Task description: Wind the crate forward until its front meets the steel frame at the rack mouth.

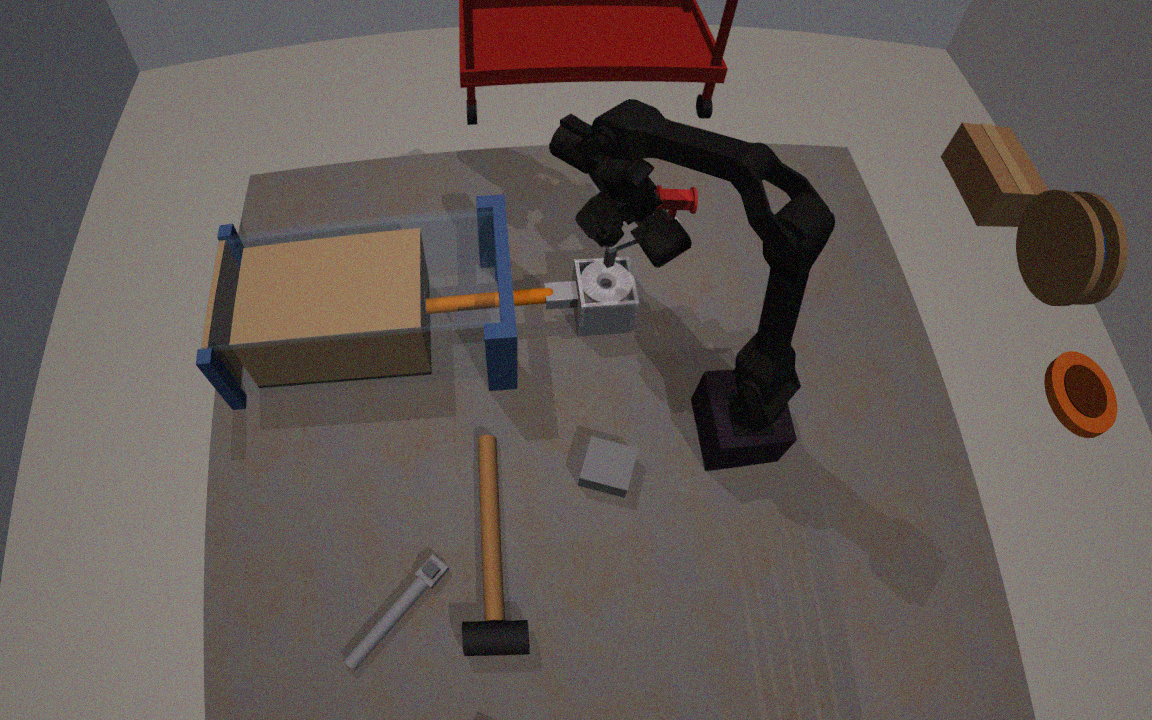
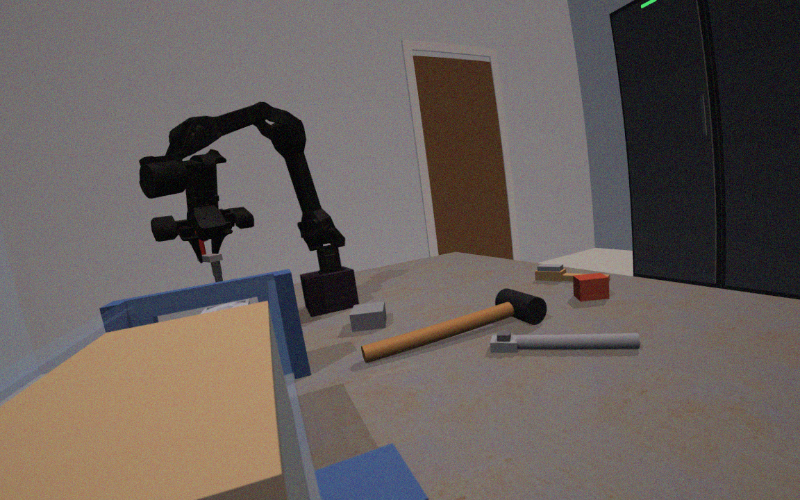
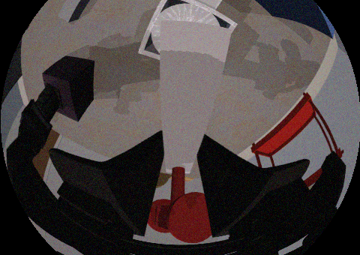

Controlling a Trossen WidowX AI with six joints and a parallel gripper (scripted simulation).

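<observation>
Now: the red knob 50 mm above my gripper tip, 30 mm behind it and 10 mm to the right of it. The rest, counted from my gripper tip: winch handle (20 mm above); then grey winch (150 mm below, 40 mm ahead, 20 mm to the left); then blue steel frame (220 mm ahead, 70 mm below, 40 mm to the left).
</observation>
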